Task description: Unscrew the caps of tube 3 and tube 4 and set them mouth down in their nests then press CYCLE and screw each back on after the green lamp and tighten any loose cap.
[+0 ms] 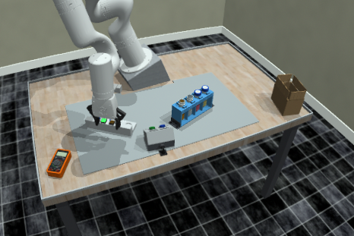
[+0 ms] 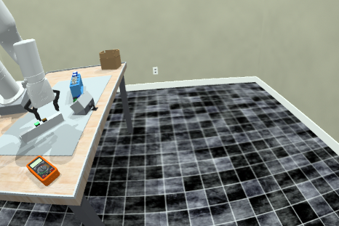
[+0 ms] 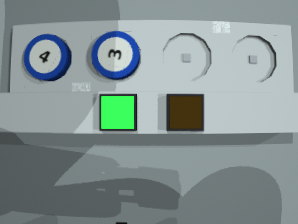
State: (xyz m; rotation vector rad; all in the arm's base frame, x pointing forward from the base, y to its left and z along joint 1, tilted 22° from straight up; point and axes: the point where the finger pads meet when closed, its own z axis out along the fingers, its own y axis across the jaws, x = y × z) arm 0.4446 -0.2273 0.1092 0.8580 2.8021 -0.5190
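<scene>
Now: the blue-and-white cap 150 mm behind my hand, 30 mm to the right of it and 90 mm below it. The rest, counted from my hand: green key 50 mm ahead, 180 mm to the left, 40 mm below; then blue key 50 mm ahead, 220 mm to the left, 40 mm below; then key housing 70 mm ahead, 200 mm to the left, 50 mm below.
</scene>
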